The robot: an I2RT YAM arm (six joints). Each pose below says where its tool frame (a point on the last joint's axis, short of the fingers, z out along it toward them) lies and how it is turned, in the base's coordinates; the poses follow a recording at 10 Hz.
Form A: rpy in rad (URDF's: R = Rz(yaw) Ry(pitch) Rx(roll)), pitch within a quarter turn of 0, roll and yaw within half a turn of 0; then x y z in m.
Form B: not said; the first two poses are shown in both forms.
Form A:
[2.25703, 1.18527, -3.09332, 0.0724, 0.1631, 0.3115]
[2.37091, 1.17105, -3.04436, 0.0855, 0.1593, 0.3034]
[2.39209, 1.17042, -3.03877, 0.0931, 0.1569, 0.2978]
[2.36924, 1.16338, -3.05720, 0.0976, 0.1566, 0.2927]
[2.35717, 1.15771, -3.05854, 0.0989, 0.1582, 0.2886]
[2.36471, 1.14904, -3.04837, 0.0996, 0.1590, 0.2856]
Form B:
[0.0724, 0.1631, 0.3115, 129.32, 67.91, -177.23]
[0.0855, 0.1593, 0.3034, 135.84, 67.10, -174.43]
[0.0931, 0.1569, 0.2978, 137.06, 67.06, -174.11]
[0.0976, 0.1566, 0.2927, 135.75, 66.66, -175.16]
[0.0989, 0.1582, 0.2886, 135.06, 66.33, -175.24]
[0.0996, 0.1590, 0.2856, 135.49, 65.84, -174.66]

